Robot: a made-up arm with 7 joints. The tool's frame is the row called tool.
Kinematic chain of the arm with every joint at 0, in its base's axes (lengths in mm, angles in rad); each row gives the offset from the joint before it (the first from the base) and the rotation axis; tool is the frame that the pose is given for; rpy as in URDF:
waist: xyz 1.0 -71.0 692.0 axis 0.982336 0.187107 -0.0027
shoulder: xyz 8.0 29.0 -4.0 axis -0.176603 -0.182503 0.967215
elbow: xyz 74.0 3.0 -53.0 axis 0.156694 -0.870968 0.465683
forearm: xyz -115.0 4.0 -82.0 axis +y
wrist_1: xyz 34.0 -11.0 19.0 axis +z
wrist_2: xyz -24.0 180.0 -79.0 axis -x
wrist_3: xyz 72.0 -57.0 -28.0 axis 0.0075 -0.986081 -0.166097
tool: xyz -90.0 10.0 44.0 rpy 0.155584 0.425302 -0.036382
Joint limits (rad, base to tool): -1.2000..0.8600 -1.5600..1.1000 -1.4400..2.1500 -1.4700..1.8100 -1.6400..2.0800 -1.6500..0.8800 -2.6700..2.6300
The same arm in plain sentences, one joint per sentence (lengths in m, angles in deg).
The arm has seven revolute joints in a row. What follows holds with every joint at zero, and every direction is one of the base frame's.
Joint 1 lies 0.0010 m along +x and 0.0710 m along -y and 0.6920 m along +z from the base frame's origin and rotates about the direction (0.982336, 0.187107, -0.0027), from -68.75 to 49.27 deg.
Joint 2 lies 0.0080 m along +x and 0.0290 m along +y and 0.0040 m along -z from joint 1 and rotates about the direction (-0.176603, -0.182503, 0.967215), from -89.38 to 63.03 deg.
Joint 3 lies 0.0740 m along +x and 0.0030 m along +y and 0.0530 m along -z from joint 2 and rotates about the direction (0.156694, -0.870968, 0.465683), from -82.51 to 123.19 deg.
Joint 4 lies 0.1150 m along -x and 0.0040 m along +y and 0.0820 m along -z from joint 3 and rotates about +y, from -84.22 to 103.71 deg.
Joint 5 lies 0.0340 m along +x and 0.0110 m along -y and 0.0190 m along +z from joint 4 and rotates about +z, from -93.97 to 119.18 deg.
Joint 6 lies 0.0240 m along -x and 0.1800 m along +y and 0.0790 m along -z from joint 5 and rotates about -x, from -94.54 to 50.42 deg.
Joint 7 lies 0.0720 m along +x and 0.0570 m along -y and 0.0280 m along -z from joint 6 and rotates about the direction (0.0075, -0.986081, -0.166097), from -152.98 to 150.69 deg.
The tool frame, which is the frame that the pose is given for, lies 0.0900 m along -x and 0.0100 m along +y and 0.0440 m along +z from joint 7; its axes are the base frame's turned by roll 8.91, pitch 24.37 and yaw -2.08 deg (as in URDF: about the fixed x, then y, then z).

